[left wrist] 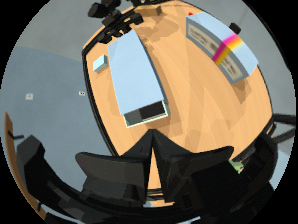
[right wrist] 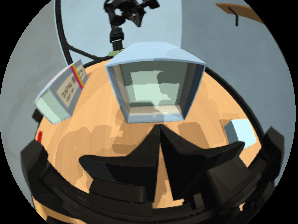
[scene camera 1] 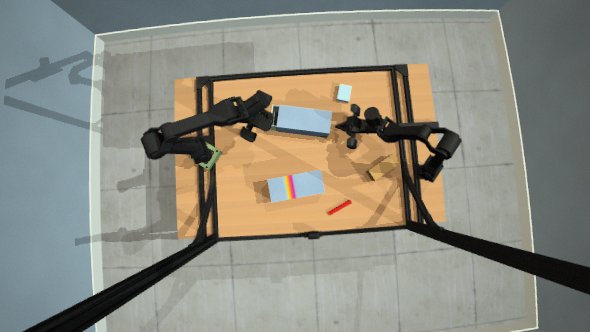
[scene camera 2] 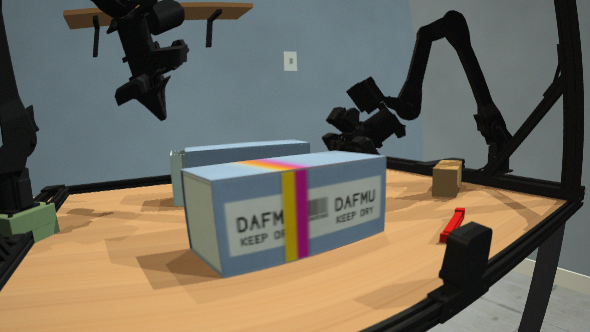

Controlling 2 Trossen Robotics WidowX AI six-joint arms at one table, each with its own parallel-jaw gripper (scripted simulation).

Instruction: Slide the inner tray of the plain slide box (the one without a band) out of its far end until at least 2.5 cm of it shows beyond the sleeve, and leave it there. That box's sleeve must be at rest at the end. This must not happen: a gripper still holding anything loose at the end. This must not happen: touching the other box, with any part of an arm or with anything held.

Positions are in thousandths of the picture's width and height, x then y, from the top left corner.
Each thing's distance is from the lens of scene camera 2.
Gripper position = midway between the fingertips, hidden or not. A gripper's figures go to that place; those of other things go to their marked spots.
left gripper (scene camera 2: 277, 360): 0.65 m
plain slide box (scene camera 2: 386, 462): 0.64 m
